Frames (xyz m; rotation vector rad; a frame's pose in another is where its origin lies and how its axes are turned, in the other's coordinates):
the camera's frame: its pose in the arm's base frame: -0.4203 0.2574 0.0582 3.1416 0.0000 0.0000
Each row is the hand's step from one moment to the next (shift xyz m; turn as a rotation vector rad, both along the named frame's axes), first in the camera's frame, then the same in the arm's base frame.
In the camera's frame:
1: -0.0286 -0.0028 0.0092 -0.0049 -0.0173 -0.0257
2: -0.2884 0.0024 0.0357 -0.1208 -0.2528 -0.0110
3: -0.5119 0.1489 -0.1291 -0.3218 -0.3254 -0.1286
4: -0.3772 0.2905 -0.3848 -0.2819 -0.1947 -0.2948
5: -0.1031 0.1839 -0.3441 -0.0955 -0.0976 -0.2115
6: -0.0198 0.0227 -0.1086 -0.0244 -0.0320 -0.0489
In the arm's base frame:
1: -0.0286 0.0028 -0.0092 -0.0049 0.0173 0.0257
2: -0.2884 -0.0024 -0.0357 -0.1208 0.2528 0.0110
3: -0.5119 -0.1489 0.1291 -0.3218 0.3254 0.1286
4: -0.3772 -0.2905 0.3848 -0.2819 0.1947 0.2948
5: -0.1031 -0.1839 0.3441 -0.0955 0.0976 0.2115
6: -0.0198 -0.0227 0.1086 -0.0244 0.0320 0.0489

